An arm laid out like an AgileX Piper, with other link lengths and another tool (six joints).
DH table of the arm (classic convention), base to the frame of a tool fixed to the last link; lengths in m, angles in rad. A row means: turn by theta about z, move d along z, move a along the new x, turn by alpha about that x. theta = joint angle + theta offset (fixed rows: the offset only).
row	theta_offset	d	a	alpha
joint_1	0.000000	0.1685	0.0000	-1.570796
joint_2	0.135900	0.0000	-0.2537	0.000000
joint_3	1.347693	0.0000	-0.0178	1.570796
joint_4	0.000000	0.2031	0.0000	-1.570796
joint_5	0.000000	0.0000	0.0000	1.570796
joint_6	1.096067	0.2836	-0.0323	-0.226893
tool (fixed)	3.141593	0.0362	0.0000	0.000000
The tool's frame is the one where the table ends.
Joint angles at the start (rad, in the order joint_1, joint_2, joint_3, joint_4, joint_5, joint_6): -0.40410 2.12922 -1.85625 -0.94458 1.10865 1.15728
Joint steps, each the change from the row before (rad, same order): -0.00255 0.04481 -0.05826 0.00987 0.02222 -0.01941; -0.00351 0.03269 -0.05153 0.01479 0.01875 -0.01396; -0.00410 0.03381 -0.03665 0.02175 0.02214 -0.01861; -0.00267 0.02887 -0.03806 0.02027 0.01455 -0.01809; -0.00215 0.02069 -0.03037 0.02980 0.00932 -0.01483; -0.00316 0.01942 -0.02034 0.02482 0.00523 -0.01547; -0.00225 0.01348 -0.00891 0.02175 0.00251 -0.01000; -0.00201 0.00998 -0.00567 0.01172 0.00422 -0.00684; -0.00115 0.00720 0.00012 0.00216 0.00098 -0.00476
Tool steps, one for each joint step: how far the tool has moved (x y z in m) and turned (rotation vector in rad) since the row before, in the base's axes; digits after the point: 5 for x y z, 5 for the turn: 0.00279 -0.00332 -0.00609 0.00545 0.01264 -0.01031; 0.00207 -0.00219 -0.00404 0.00803 -0.00069 -0.01225; -0.00154 0.00016 -0.01101 0.02172 0.01695 -0.01317; 0.00166 0.00020 -0.00789 0.01723 0.00656 -0.00535; 0.00266 0.00248 -0.00857 0.02501 -0.00362 -0.00360; 0.00166 0.00203 -0.00948 0.02348 0.00404 0.00006; 0.00071 0.00270 -0.00908 0.02232 0.00427 -0.00011; -0.00077 0.00138 -0.00599 0.01343 0.00690 -0.00184; -0.00094 0.00020 -0.00396 0.00537 0.00983 0.00120
